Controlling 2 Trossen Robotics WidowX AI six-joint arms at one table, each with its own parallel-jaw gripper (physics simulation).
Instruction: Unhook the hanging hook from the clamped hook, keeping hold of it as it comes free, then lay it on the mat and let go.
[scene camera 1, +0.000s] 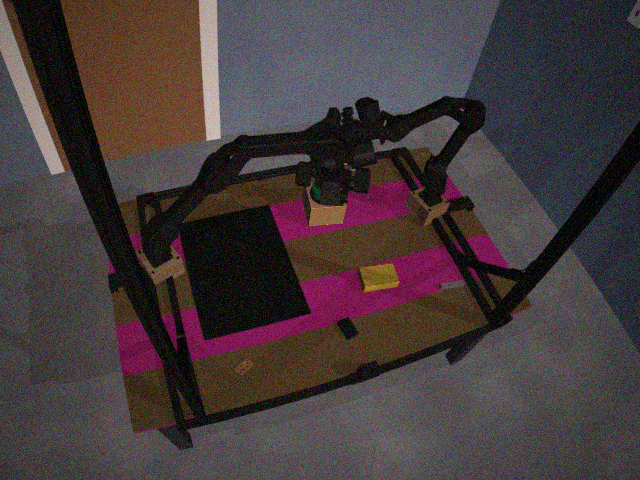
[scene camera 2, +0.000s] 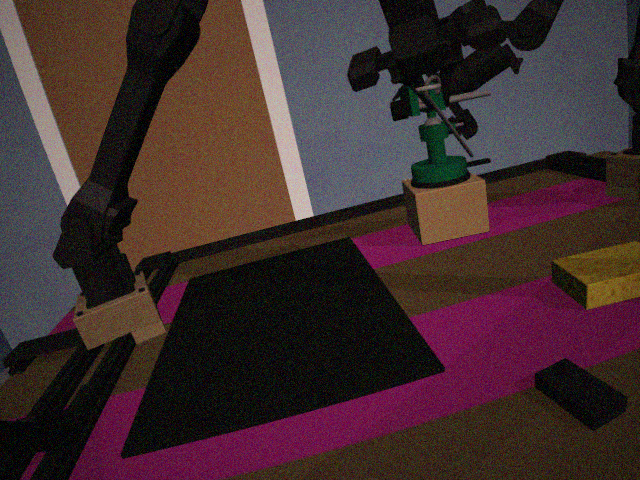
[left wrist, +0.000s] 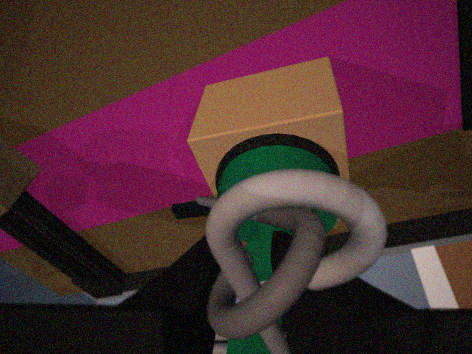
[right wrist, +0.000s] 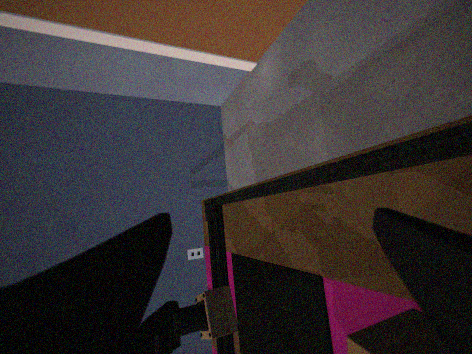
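Pixels of known places: left gripper, fingertip midpoint: (scene camera 2: 439, 107) (left wrist: 247, 242); right gripper, fingertip midpoint: (scene camera 2: 406, 119) (right wrist: 270, 219); left arm's base, origin of the base link: (scene camera 1: 158, 255) (scene camera 2: 111, 292) (right wrist: 202, 315); right arm's base, origin of the base link: (scene camera 1: 430, 197).
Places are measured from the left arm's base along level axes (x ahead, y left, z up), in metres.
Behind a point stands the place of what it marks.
Observation:
A green clamp stand (scene camera 2: 434, 138) {x 0.503, y -0.129, z 0.091 m} (left wrist: 273, 159) {x 0.491, y -0.147, z 0.042 m} sits on a tan box (scene camera 1: 326, 214) {x 0.488, y -0.159, z -0.013 m} (scene camera 2: 447, 210) {x 0.484, y -0.157, z -0.017 m} (left wrist: 270, 102) {x 0.486, y -0.158, z -0.010 m} at the back of the table. It holds a grey hook. The hanging hook (scene camera 2: 448, 128) {x 0.479, y -0.184, z 0.111 m} slants down beside the stand. In the left wrist view, one grey loop (left wrist: 354, 211) {x 0.415, y -0.211, z 0.172 m} passes through the other loop (left wrist: 301, 253) {x 0.427, y -0.208, z 0.173 m}, so the hooks are linked. I cannot tell which loop is which. My left gripper (scene camera 1: 328, 186) {x 0.467, y -0.185, z 0.139 m} (scene camera 2: 424, 91) is shut on the hanging hook at the clamp's top. My right gripper (scene camera 1: 361, 114) (right wrist: 270, 219) {x 0.588, y 0.029, z 0.112 m} is open and empty, just behind. The black mat (scene camera 1: 242, 276) {x 0.174, y -0.163, z -0.061 m} (scene camera 2: 285, 343) {x 0.165, y -0.215, z -0.061 m} (right wrist: 277, 302) {x 0.270, y -0.011, z -0.061 m} lies left of the box.
A yellow block (scene camera 1: 378, 277) {x 0.471, y -0.408, z -0.038 m}, a small black block (scene camera 1: 347, 328) {x 0.298, y -0.467, z -0.052 m}, a small grey piece (scene camera 1: 451, 285) {x 0.642, y -0.565, z -0.053 m} and a tan tag (scene camera 1: 243, 367) {x 0.014, y -0.386, z -0.058 m} lie on the striped table. Black frame rails (scene camera 1: 461, 257) {x 0.729, y -0.526, z -0.025 m} run along the table's edges, and a tall post (scene camera 1: 109, 229) {x -0.152, y -0.441, z 0.686 m} stands at the left.

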